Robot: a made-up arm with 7 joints. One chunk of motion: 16 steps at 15 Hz.
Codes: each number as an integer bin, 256 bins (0 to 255) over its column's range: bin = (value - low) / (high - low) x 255, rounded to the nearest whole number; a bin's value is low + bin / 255 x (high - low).
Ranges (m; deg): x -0.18..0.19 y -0.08..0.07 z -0.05..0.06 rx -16..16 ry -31..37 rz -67..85
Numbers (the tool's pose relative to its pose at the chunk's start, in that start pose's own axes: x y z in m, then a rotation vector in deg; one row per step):
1: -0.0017 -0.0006 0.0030 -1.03 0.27 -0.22
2: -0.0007 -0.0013 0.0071 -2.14 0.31 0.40
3: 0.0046 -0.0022 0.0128 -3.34 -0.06 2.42
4: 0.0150 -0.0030 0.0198 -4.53 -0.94 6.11
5: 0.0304 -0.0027 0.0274 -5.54 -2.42 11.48
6: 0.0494 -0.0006 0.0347 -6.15 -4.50 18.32
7: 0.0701 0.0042 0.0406 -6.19 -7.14 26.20
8: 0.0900 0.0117 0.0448 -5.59 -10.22 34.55
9: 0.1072 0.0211 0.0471 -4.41 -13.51 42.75
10: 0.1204 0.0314 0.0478 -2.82 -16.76 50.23
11: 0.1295 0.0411 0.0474 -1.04 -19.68 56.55
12: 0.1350 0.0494 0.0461 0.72 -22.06 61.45
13: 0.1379 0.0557 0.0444 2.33 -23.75 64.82
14: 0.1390 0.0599 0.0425 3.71 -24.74 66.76
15: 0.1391 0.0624 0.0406 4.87 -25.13 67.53
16: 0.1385 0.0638 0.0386 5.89 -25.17 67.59
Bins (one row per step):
1: 123 135 123 119 117 112
2: 124 134 132 110 117 113
3: 127 132 146 101 116 116
4: 134 131 162 91 113 123
5: 145 131 179 83 107 132
6: 158 135 196 78 99 143
7: 172 143 210 78 89 156
8: 186 156 220 83 78 170
9: 198 172 225 92 66 184
10: 207 189 227 105 53 197
11: 213 206 226 119 42 207
12: 217 220 223 133 34 215
13: 219 231 219 146 27 221
14: 220 238 214 157 23 224
15: 220 242 210 166 22 226
16: 220 244 205 174 22 226

